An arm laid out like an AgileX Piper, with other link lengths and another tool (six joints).
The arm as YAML. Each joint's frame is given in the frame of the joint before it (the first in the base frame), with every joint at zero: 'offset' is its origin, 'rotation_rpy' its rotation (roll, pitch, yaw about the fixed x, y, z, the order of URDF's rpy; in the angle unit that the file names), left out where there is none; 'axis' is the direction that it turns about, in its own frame. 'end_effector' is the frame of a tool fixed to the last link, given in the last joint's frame.
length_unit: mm
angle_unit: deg
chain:
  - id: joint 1
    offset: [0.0, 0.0, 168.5]
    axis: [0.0, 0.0, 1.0]
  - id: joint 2
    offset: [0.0, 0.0, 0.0]
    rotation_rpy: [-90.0, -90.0, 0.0]
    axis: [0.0, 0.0, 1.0]
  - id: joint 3
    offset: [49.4, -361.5, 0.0]
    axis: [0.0, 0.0, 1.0]
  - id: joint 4
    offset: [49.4, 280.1, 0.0]
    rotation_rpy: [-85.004, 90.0, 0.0]
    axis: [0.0, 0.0, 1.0]
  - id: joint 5
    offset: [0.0, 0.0, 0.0]
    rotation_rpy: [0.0, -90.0, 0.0]
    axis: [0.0, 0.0, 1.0]
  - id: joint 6
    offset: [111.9, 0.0, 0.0]
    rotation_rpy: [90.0, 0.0, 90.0]
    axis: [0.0, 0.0, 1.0]
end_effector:
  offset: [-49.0, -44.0, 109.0]
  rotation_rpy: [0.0, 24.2, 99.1]
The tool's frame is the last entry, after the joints.
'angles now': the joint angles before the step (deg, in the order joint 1, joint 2, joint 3, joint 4, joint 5, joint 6). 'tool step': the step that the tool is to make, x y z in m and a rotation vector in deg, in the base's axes. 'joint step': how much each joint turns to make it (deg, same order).
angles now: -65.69 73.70 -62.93 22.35 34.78 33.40
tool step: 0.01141 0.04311 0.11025 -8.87 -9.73 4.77
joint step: 0.21 -8.19 -8.41 7.83 5.94 -3.08
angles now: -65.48 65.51 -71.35 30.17 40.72 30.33
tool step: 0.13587 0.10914 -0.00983 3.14 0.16 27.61
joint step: 25.02 1.12 -0.44 3.19 2.79 -1.34
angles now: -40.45 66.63 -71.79 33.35 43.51 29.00
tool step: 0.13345 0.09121 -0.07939 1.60 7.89 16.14
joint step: 24.44 13.62 -0.01 -7.99 -9.13 6.64
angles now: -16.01 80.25 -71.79 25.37 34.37 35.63
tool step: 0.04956 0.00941 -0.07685 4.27 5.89 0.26
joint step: 2.63 10.53 -0.01 2.90 -4.21 0.08
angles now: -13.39 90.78 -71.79 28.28 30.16 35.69
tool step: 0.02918 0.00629 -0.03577 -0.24 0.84 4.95
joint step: 0.00 5.51 0.00 9.64 -1.46 -13.16
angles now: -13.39 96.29 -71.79 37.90 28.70 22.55
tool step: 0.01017 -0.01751 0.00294 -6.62 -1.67 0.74
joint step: 0.00 1.05 0.00 -3.19 -4.20 -3.07
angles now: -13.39 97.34 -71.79 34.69 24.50 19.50
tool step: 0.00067 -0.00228 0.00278 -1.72 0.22 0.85
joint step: 0.01 0.00 -0.38 -1.81 0.27 -0.12
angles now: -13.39 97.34 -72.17 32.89 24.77 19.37
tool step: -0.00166 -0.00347 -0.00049 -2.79 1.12 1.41
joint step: 0.00 0.00 0.00 -3.23 0.54 -0.05
